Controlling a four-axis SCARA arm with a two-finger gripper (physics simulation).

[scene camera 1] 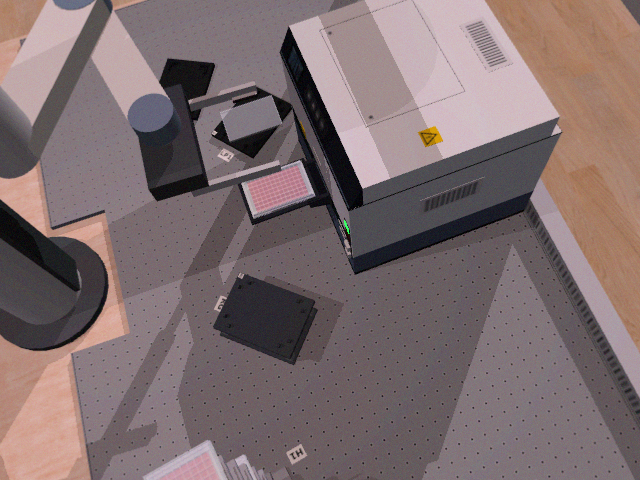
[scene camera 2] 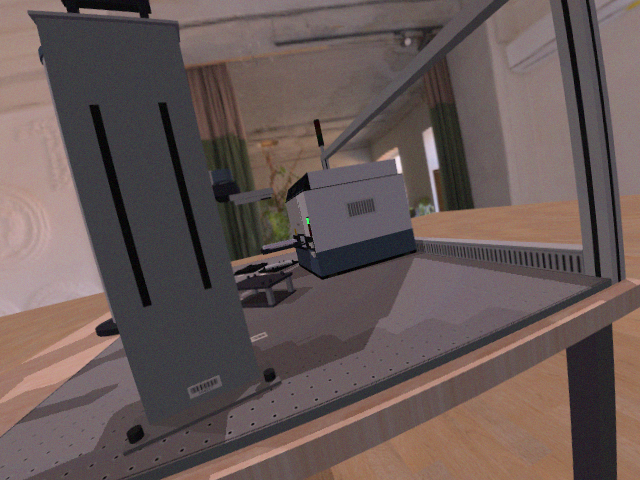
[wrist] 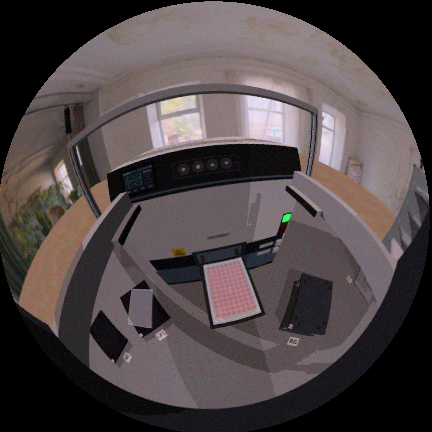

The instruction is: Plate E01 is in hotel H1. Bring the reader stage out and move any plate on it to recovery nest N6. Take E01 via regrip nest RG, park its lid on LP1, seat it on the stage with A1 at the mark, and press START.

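Observation:
My gripper is open and empty, high in front of the reader. The reader stage is out and bears a pink-welled plate. No label is readable on that plate. A clear lid lies on the dark LP1 nest. The N6 nest bears no plate. Regrip nest RG is bare on top. START's lettering is unreadable.
The tall hotel H1 stands at the table's near edge in scene camera 2. A pink plate shows at its top in scene camera 1. The arm's black column stands at the left. A grey frame post rises at the right.

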